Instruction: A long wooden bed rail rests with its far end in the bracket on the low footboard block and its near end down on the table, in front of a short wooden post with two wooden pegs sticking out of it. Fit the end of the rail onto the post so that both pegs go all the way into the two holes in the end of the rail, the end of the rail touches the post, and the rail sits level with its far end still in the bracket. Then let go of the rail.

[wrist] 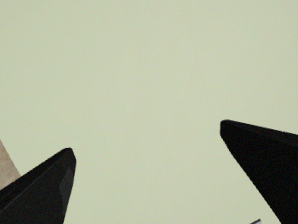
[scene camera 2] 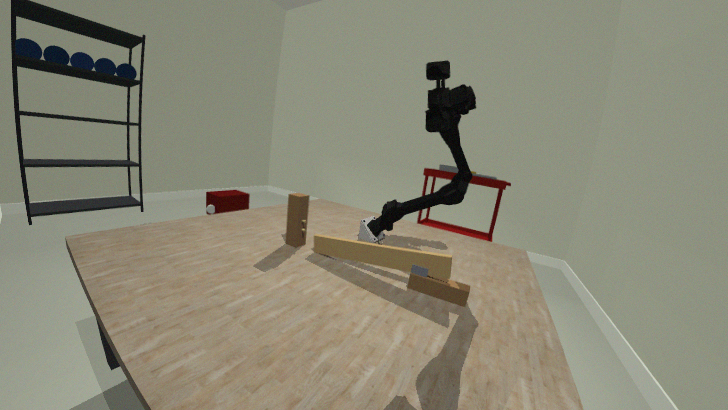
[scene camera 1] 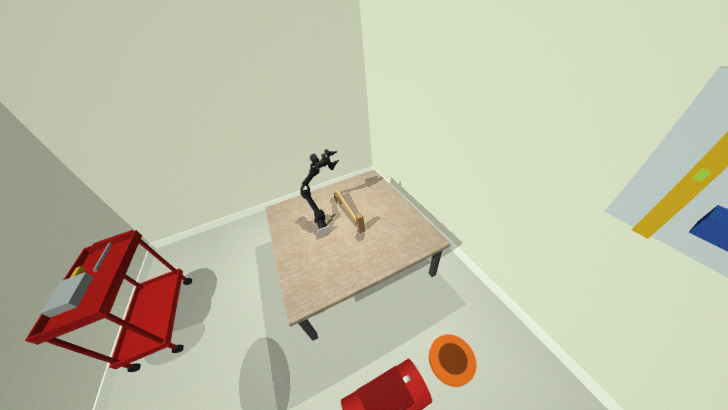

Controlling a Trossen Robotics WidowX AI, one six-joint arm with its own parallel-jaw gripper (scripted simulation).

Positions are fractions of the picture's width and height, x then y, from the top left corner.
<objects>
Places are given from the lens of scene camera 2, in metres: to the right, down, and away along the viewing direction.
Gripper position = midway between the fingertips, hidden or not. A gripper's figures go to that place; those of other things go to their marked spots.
my gripper (scene camera 2: 0.60, 0.21): 0.17, -0.28, 0.54
wooden rail (scene camera 2: 0.60, 0.65): 0.20, 0.16, 0.62
</objects>
